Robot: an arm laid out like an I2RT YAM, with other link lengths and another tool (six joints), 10 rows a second.
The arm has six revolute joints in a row. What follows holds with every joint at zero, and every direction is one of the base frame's. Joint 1 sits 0.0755 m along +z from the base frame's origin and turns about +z. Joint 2 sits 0.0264 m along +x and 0.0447 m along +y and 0.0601 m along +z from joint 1 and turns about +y. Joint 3 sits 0.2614 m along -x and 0.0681 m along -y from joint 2 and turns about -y. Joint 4 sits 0.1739 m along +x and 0.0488 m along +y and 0.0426 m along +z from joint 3 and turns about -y. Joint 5 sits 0.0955 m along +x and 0.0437 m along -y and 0.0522 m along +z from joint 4 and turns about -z. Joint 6 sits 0.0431 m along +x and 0.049 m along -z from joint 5 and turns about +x. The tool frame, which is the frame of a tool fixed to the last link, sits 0.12 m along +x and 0.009 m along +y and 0.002 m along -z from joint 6; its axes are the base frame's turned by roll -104.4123, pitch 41.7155 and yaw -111.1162 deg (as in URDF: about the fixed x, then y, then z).
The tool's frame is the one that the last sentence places.
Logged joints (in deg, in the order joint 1, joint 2, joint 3, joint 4, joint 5, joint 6), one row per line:
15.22 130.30 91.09 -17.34 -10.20 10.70
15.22 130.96 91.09 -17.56 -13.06 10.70
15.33 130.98 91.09 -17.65 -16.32 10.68
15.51 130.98 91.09 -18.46 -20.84 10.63
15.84 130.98 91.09 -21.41 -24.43 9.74
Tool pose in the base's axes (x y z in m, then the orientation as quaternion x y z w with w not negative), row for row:
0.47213 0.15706 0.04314 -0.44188 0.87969 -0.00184 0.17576
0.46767 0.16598 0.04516 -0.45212 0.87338 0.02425 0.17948
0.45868 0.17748 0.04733 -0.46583 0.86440 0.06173 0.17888
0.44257 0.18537 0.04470 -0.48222 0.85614 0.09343 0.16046
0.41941 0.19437 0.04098 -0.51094 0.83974 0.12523 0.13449
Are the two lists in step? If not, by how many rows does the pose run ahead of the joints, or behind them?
The pose runs 1 row ahead of the joints: the pose in row i belongs to the joints in row i + 1.
